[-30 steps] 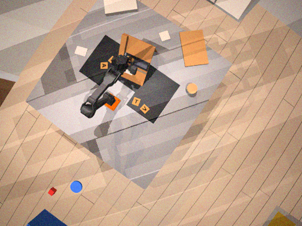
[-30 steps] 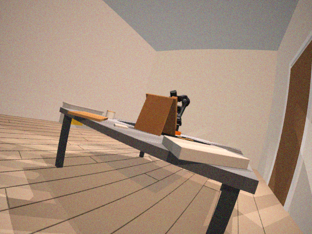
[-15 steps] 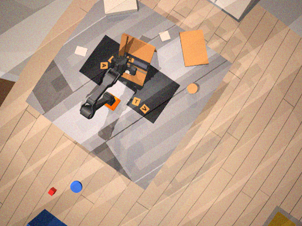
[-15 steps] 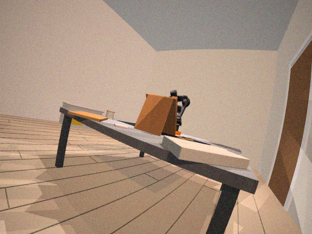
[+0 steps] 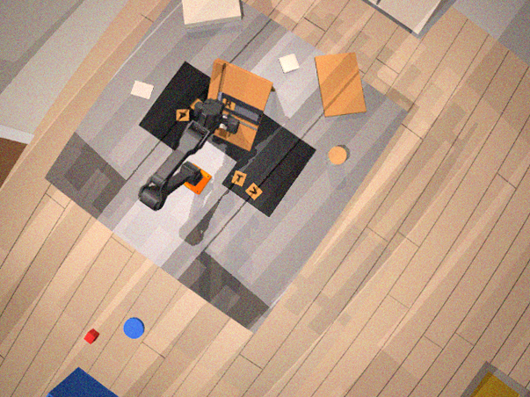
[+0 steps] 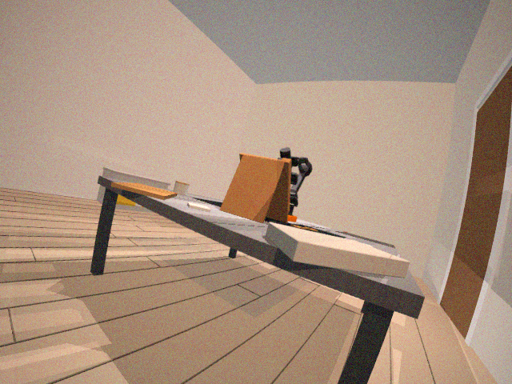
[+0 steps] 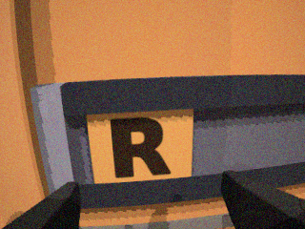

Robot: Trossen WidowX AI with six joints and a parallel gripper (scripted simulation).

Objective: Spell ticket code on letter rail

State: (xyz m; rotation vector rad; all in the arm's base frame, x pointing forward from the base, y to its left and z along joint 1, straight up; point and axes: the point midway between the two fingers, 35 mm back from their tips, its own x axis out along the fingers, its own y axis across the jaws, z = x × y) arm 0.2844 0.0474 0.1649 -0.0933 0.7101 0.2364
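The orange tile is 30 mm ahead of my gripper tip, 10 mm to the left of it and 20 mm below it. Round my gripper tip: white ticket (30 mm behind, 10 mm to the right, 100 mm below); black mat (110 mm behind, 30 mm to the right, 170 mm below); small white block (390 mm ahead, 30 mm to the right, 170 mm below).
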